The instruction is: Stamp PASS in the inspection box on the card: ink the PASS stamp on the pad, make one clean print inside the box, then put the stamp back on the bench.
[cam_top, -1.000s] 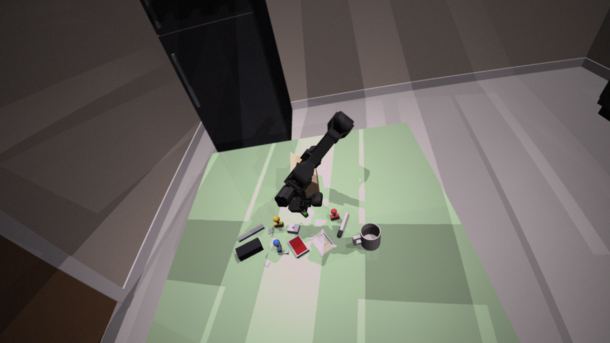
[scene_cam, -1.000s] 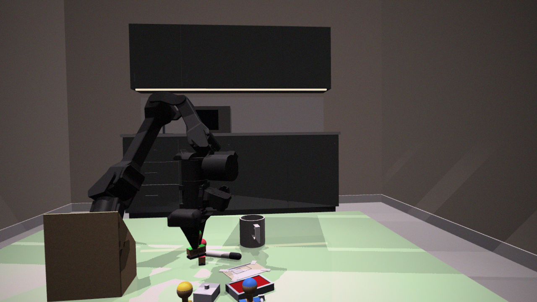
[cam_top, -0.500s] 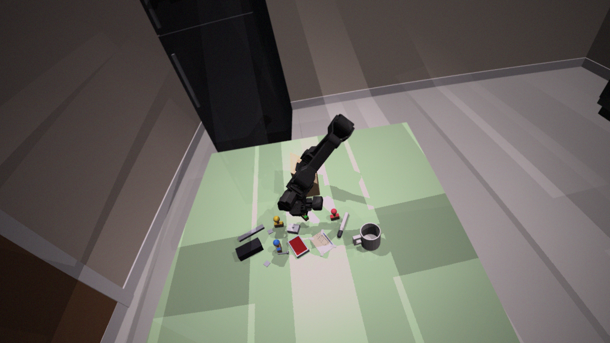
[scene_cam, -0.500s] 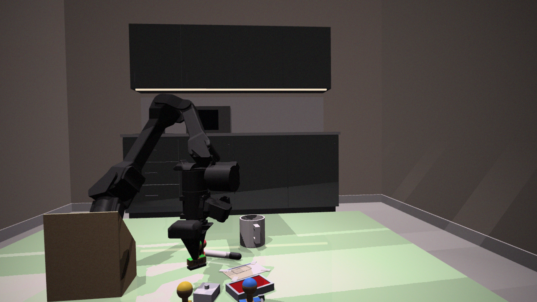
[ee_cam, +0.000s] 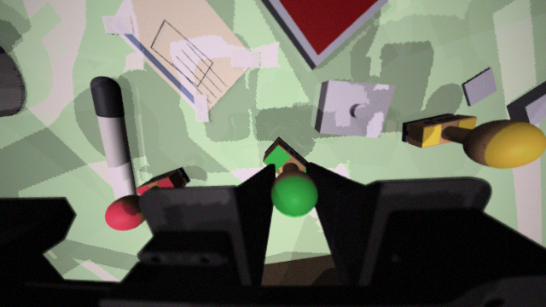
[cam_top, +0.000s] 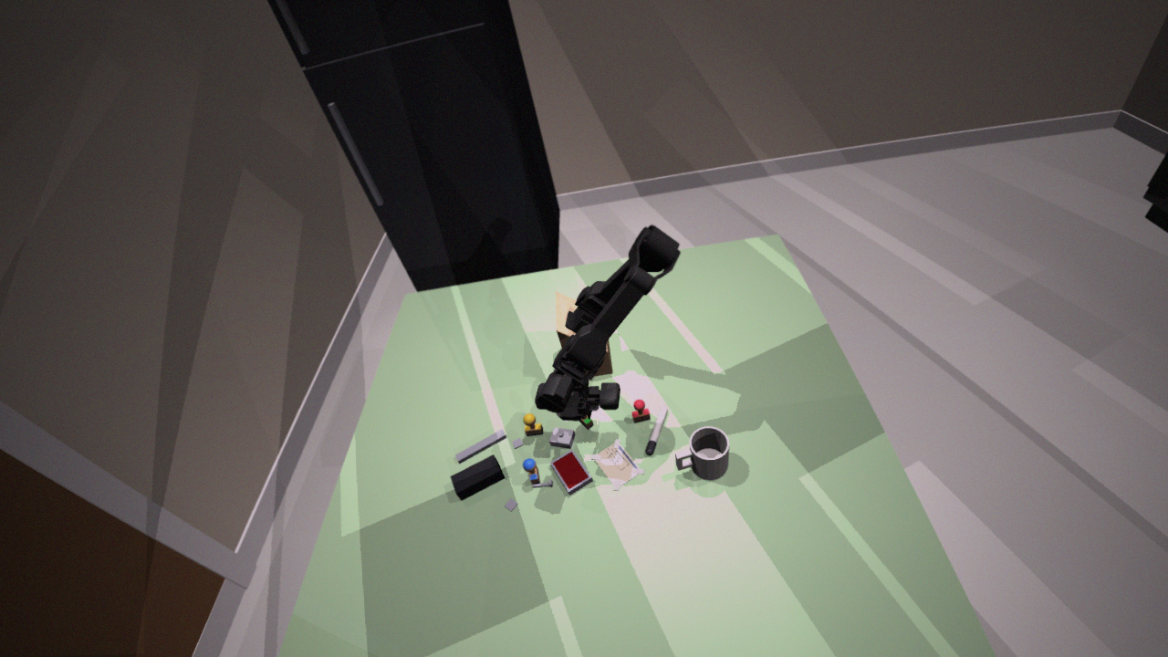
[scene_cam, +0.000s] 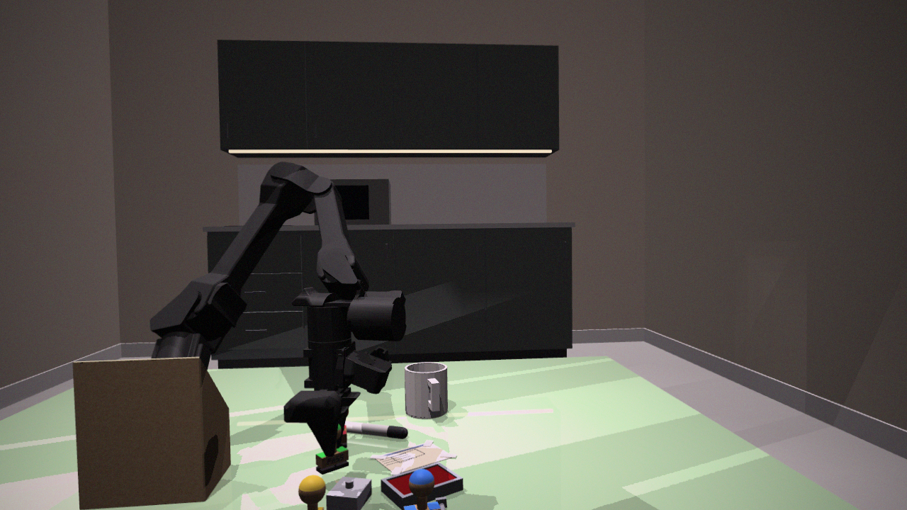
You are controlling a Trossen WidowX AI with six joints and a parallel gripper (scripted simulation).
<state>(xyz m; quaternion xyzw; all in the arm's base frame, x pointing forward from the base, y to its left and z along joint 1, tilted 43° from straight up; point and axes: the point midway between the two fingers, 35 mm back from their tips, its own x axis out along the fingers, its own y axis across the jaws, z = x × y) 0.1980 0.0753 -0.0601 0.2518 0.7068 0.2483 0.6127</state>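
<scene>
Right now the grey block is 30 mm ahead of my gripper tip, 60 mm to the right of it and 20 mm below it. The rest, counted from my gripper tip: red ink pad (120 mm ahead, 30 mm to the right, 40 mm below); yellow stamp (10 mm ahead, 130 mm to the right, 20 mm below); green-knobbed PASS stamp (right at my gripper tip).
</scene>
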